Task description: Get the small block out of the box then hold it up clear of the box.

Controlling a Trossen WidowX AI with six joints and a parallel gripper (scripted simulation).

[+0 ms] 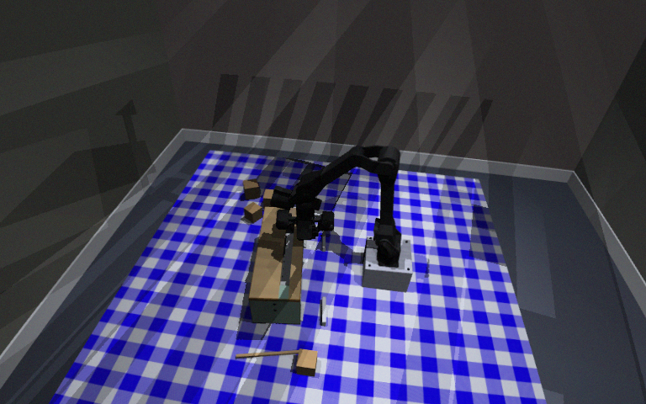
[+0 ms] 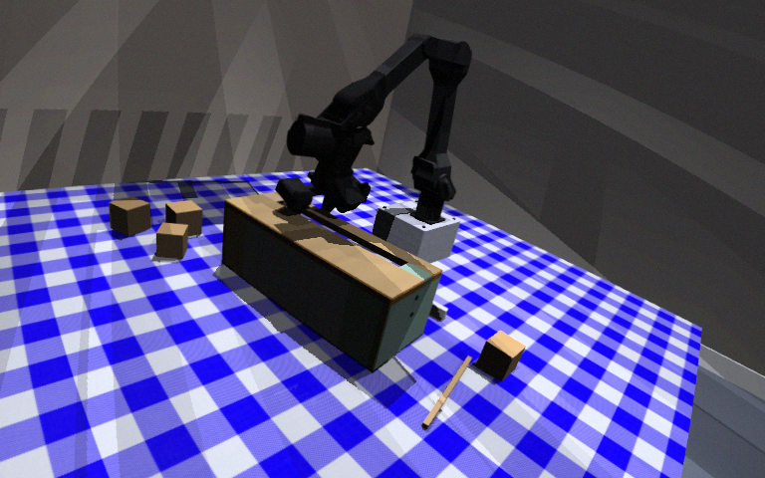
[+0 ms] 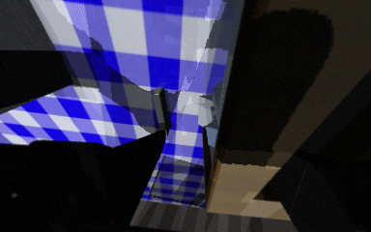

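My gripper tip is 4 cm above the bluish-grey block, 3 cm to the left of it and 1 cm short of it. From my gripper tip the other things lie so: thin brown stick: 42 cm to the left, 8 cm below, 5 cm ahead.
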